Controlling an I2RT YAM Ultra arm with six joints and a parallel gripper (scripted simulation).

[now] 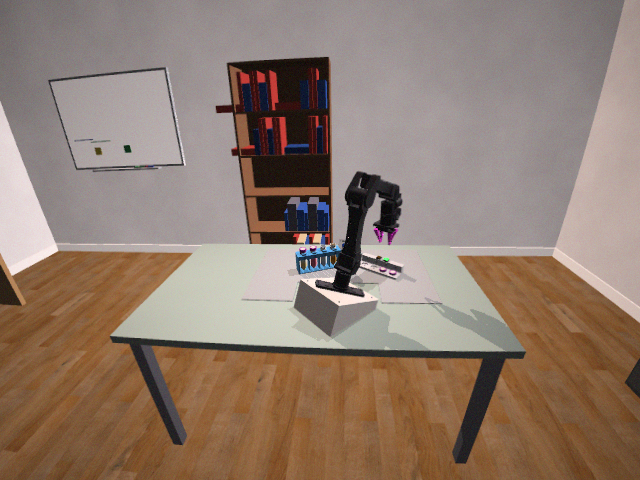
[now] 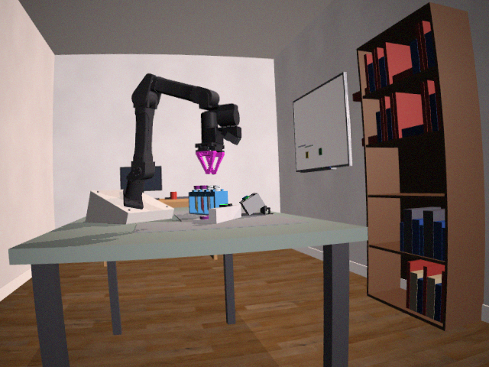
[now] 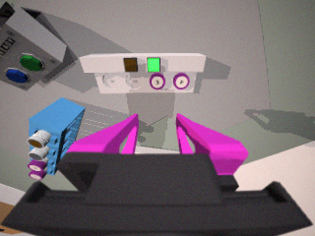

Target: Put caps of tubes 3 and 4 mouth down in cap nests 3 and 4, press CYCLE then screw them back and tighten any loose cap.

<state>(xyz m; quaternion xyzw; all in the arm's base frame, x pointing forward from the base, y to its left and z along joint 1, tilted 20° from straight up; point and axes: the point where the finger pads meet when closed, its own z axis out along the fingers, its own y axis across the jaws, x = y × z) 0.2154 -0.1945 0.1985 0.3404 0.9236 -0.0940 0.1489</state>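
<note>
Now: hand 40 mm past the purple cap, 40 mm to the left of it and 150 mm above it. The rest, counted from my hand: grey key desk 200 mm ahead, 140 mm to the left, 110 mm below; then blue cycle key 190 mm ahead, 170 mm to the left, 100 mm below; then green ready key 170 mm ahead, 120 mm to the left, 100 mm below.
</note>
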